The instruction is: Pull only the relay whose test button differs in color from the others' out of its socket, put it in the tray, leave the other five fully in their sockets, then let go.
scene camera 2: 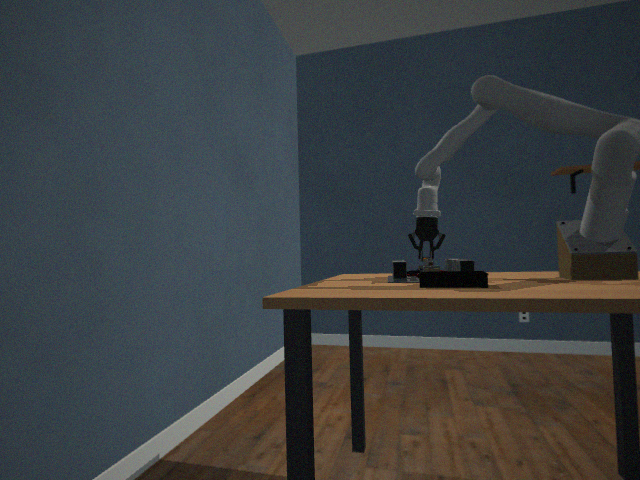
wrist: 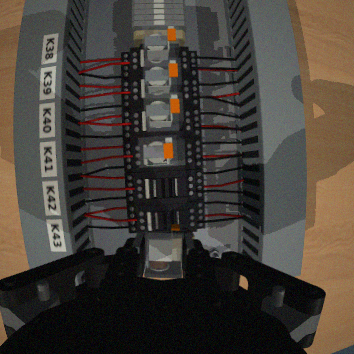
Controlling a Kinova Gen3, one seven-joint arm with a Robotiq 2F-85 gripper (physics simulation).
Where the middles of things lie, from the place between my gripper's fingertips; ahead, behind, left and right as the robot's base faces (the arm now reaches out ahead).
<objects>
Right now the grey panel (wrist: 107,36) is 2 cm behind my hand, 10 cm to the left of it and 6 cm below it.
</objects>
